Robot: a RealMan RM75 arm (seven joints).
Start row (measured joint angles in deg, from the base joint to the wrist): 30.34, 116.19, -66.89, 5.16, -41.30, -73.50, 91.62
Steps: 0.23, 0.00, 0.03, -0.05, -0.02, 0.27, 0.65; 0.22, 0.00, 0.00, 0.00, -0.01, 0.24, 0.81; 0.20, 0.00, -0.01, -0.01, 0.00, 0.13, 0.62; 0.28, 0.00, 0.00, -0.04, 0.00, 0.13, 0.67; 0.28, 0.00, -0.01, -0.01, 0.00, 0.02, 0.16; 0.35, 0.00, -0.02, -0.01, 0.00, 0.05, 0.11; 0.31, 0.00, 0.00, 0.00, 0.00, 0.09, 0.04; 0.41, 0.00, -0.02, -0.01, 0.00, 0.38, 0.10; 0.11, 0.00, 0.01, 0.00, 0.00, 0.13, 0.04
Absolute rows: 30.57, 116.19, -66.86, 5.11, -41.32, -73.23, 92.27; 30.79, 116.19, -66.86, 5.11, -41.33, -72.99, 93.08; 30.99, 116.19, -66.87, 5.10, -41.33, -72.86, 93.70; 31.27, 116.19, -66.87, 5.06, -41.33, -72.73, 94.37; 31.55, 116.19, -66.88, 5.05, -41.33, -72.71, 94.53; 31.90, 116.19, -66.90, 5.04, -41.33, -72.66, 94.64; 32.21, 116.19, -66.90, 5.04, -41.33, -72.57, 94.68; 32.62, 116.19, -66.92, 5.03, -41.33, -72.19, 94.78; 32.73, 116.19, -66.91, 5.03, -41.33, -72.06, 94.82
